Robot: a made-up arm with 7 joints.
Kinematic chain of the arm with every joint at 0, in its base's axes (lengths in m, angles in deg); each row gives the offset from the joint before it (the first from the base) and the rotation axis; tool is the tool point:
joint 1: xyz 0 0 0.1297 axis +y
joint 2: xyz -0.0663 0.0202 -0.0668 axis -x
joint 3: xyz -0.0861 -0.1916 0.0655 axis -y
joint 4: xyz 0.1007 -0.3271 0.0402 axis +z
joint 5: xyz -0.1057 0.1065 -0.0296 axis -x
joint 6: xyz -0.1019 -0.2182 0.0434 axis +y
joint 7: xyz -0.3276 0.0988 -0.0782 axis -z
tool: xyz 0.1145 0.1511 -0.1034
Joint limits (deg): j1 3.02..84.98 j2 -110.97..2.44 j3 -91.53..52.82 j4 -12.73..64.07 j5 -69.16..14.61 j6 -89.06..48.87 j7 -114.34..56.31
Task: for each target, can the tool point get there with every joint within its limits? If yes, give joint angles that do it. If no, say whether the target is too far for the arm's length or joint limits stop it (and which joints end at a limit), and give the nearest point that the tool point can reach.
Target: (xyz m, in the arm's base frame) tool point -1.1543 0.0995 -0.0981
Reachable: yes | joints 47.08 -94.60 -2.19 50.10 -25.89 2.99 -84.28
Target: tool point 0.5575 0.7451 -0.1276
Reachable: no: joint limits stop it (at a limit: joint 1, joint 2, joint 3, joint 7) | nearest point 0.1595 0.4656 -0.2146 | short by 0.494 m
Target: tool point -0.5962 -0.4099 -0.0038
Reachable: yes | joints 37.88 -37.02 -6.39 22.02 7.60 -13.37 23.72
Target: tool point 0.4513 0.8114 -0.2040
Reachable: no: joint limits stop it (at a limit: joint 1, joint 2, joint 3, joint 7) | nearest point 0.1181 0.5458 -0.2893 | short by 0.435 m
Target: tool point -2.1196 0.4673 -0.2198
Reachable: no: too far | nearest point -1.2793 0.2841 -0.0812 | short by 0.871 m
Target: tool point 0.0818 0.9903 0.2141
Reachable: no: joint limits stop it (at a limit: joint 1, joint 2, joint 3, joint 7) | nearest point -0.1858 0.6154 0.2755 | short by 0.465 m
